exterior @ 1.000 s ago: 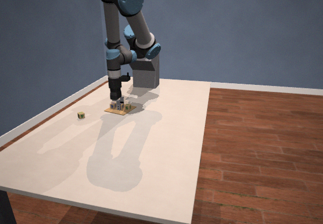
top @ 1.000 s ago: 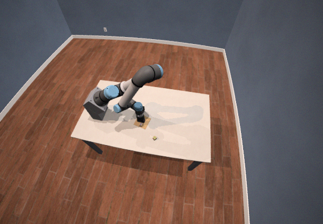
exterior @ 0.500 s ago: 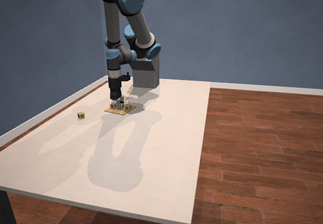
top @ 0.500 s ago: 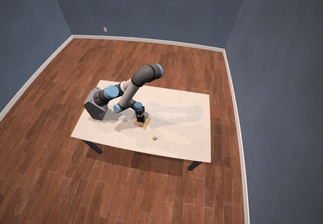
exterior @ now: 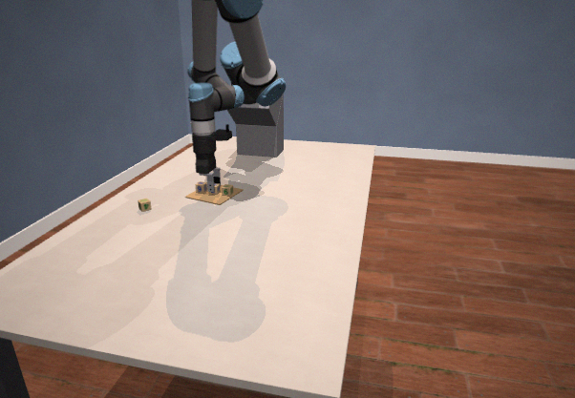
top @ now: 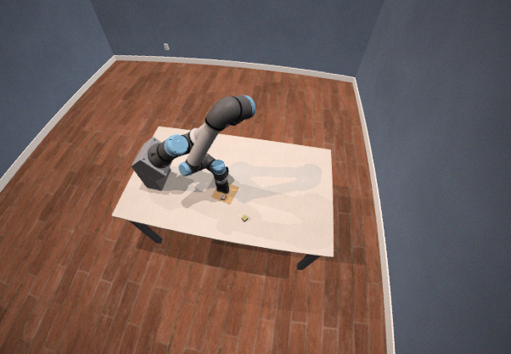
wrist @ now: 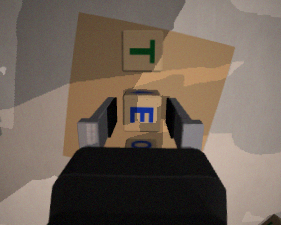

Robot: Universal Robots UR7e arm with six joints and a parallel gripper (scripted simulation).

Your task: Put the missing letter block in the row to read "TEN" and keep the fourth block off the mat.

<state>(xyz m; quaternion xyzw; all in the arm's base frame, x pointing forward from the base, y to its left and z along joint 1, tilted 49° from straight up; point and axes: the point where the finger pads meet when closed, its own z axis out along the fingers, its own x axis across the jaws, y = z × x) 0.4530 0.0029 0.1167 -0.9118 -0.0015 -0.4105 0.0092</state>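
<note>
Now: hand 3 cm above the tan mat.
</note>
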